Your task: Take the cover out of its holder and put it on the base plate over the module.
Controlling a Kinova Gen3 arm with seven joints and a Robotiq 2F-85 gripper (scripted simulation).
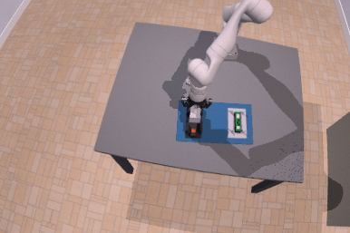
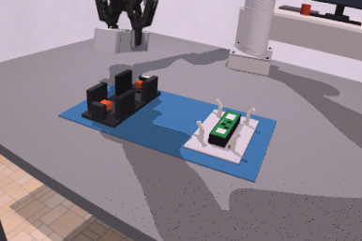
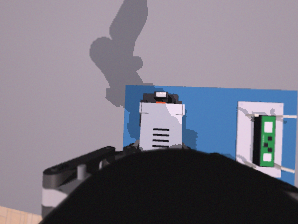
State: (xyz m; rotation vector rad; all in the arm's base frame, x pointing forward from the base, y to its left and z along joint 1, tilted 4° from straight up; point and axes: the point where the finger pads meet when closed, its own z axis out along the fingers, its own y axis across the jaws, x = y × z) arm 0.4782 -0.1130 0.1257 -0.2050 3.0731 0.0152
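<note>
My gripper is now 1 cm above the light grey cover.
</note>
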